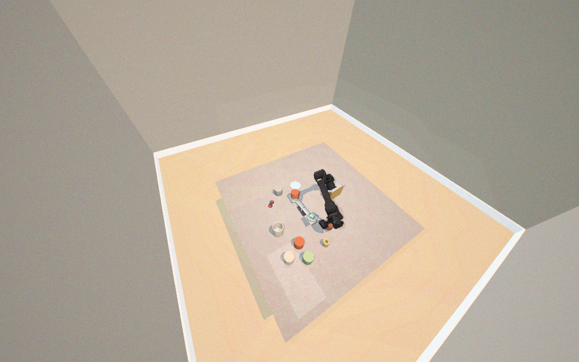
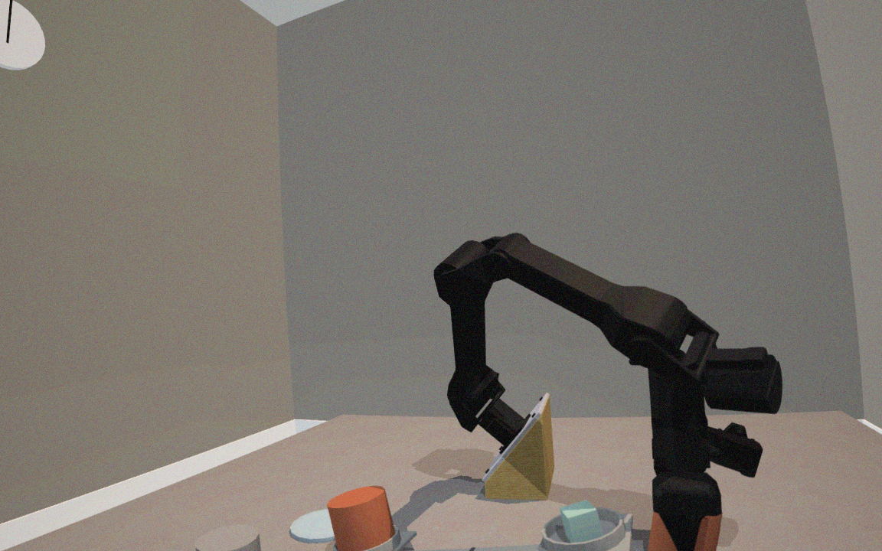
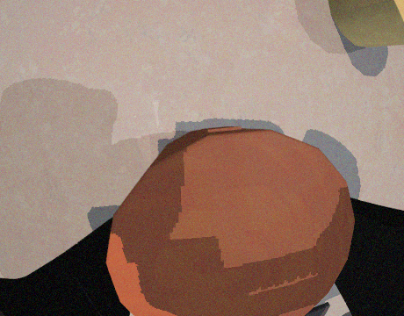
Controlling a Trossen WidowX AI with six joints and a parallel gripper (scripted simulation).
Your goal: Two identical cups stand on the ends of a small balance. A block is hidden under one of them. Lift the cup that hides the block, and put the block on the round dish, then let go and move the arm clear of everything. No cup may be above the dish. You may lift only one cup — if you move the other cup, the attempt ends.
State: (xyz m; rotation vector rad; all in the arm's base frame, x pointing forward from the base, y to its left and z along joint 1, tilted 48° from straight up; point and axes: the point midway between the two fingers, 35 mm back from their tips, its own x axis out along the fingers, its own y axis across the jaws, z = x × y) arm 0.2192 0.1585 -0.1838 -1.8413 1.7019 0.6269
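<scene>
The round light-blue dish lies 48 cm to the right of my gripper tip and 2 cm below it. Round my gripper tip: balance: 23 cm to the right, 10 cm ahead; yellow ring: 11 cm ahead, 10 cm to the left; green disc: 30 cm ahead, 11 cm to the left, 1 cm above.
</scene>
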